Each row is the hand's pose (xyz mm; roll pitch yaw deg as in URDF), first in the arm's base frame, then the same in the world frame.
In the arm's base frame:
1: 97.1 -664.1 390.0 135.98 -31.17 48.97
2: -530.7 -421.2 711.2 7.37 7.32 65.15
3: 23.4 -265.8 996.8 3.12 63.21 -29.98
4: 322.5 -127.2 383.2 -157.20 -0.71 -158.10
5: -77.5 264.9 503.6 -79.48 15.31 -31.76
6: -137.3 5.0 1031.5 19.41 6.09 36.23
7: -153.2 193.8 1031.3 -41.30 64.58 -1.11
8: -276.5 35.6 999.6 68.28 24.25 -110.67
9: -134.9 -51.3 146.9 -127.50 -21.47 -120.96
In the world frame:
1: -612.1 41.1 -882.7 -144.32 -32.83 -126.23
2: -596.1 526.0 -316.2 62.27 -32.96 -76.33
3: -1015.7 41.3 -274.9 134.53 44.24 -35.29
4: -546.5 -410.7 -521.1 136.94 -2.15 76.27
5: -397.8 -234.1 3.2 -10.31 56.62 -112.44
6: -913.5 54.7 24.6 83.79 -8.61 -92.85
7: -856.6 -22.8 187.9 60.54 32.37 -40.96
8: -824.7 151.5 88.6 -12.30 49.49 66.78
9: -144.8 -109.1 -385.2 180.00 19.79 112.45

